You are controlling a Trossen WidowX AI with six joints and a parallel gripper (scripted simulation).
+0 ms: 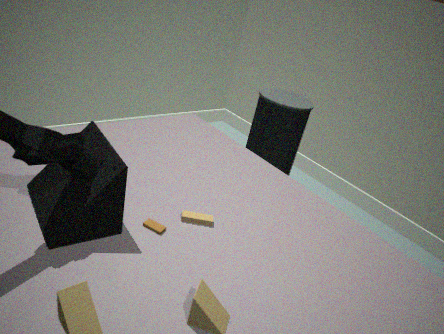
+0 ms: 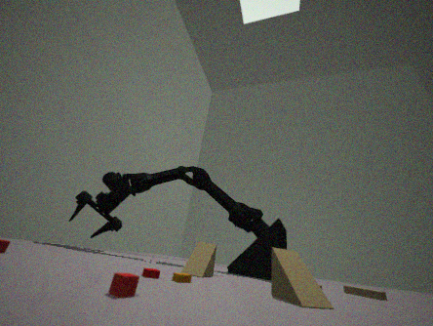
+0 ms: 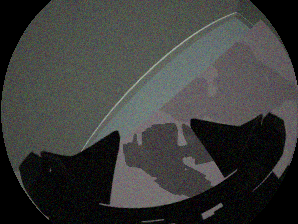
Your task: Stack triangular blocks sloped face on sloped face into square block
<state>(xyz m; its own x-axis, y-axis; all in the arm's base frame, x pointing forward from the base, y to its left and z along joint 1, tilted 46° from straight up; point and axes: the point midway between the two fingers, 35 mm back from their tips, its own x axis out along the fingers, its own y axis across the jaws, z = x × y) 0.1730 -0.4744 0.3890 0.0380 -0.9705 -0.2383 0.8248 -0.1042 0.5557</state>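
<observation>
Now: gripper tip 210 mm short of the orange block, 510 mm to the right of it and 50 mm above it. The rest, counted from my gripper tip: flat tan piece (50 mm behind, 850 mm to the left, 50 mm below).
</observation>
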